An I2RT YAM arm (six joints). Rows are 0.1 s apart.
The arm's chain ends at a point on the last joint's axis. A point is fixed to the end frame.
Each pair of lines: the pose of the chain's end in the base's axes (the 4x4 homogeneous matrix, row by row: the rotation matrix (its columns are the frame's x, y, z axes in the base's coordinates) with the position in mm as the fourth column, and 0 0 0 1 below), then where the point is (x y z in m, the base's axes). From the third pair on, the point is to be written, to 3 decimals.
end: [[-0.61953 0.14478 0.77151 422.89], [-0.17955 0.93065 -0.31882 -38.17], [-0.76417 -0.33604 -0.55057 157.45], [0 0 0 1]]
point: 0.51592 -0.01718 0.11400
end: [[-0.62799 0.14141 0.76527 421.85], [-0.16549 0.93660 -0.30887 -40.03], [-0.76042 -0.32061 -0.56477 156.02], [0 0 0 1]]
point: 0.51440 -0.01827 0.11194
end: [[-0.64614 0.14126 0.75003 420.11], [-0.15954 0.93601 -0.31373 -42.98], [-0.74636 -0.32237 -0.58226 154.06], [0 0 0 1]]
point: 0.512 -0.022 0.108
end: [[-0.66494 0.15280 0.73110 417.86], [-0.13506 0.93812 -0.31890 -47.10], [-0.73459 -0.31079 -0.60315 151.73], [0 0 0 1]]
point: 0.509 -0.027 0.104
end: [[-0.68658 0.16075 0.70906 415.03], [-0.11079 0.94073 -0.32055 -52.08], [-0.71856 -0.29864 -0.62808 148.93], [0 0 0 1]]
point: 0.505 -0.033 0.099
